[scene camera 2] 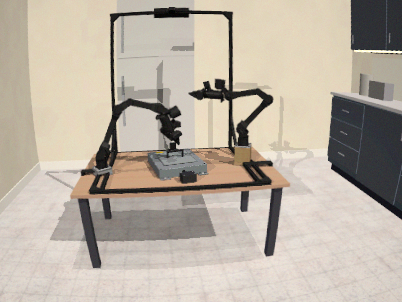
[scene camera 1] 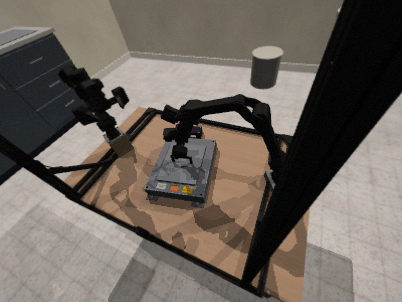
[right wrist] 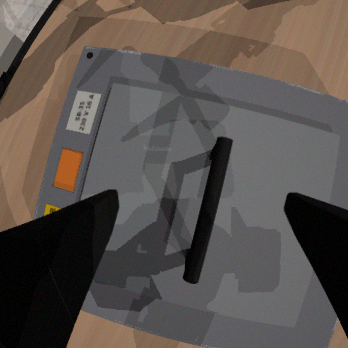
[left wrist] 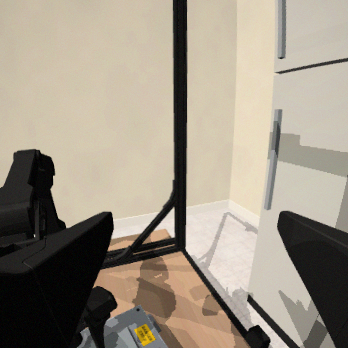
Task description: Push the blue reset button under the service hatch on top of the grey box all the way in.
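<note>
The grey box (scene camera 1: 212,160) (scene camera 2: 180,171) (left wrist: 120,324) (right wrist: 215,72) stands on the table. Its hatch (right wrist: 285,165) lies flat on top, with a black bar handle (scene camera 2: 183,152) (right wrist: 207,210) standing up from it. The blue button does not show in any view. My right gripper (scene camera 1: 180,155) (scene camera 2: 173,146) (right wrist: 203,199) is open and points down over the hatch; in the right wrist view its fingertips lie on either side of the handle, with nothing held. My left gripper (scene camera 2: 192,94) (left wrist: 196,220) is open and empty, raised high above the table, away from the box.
White (scene camera 1: 161,185) (right wrist: 84,112), orange (scene camera 1: 174,188) (right wrist: 68,170) and yellow labels (scene camera 1: 187,189) (left wrist: 145,334) (right wrist: 51,210) lie along one edge of the box. A small black block (scene camera 2: 188,176) stands beside the box's opposite side. Black frame bars (scene camera 2: 150,189) edge the table.
</note>
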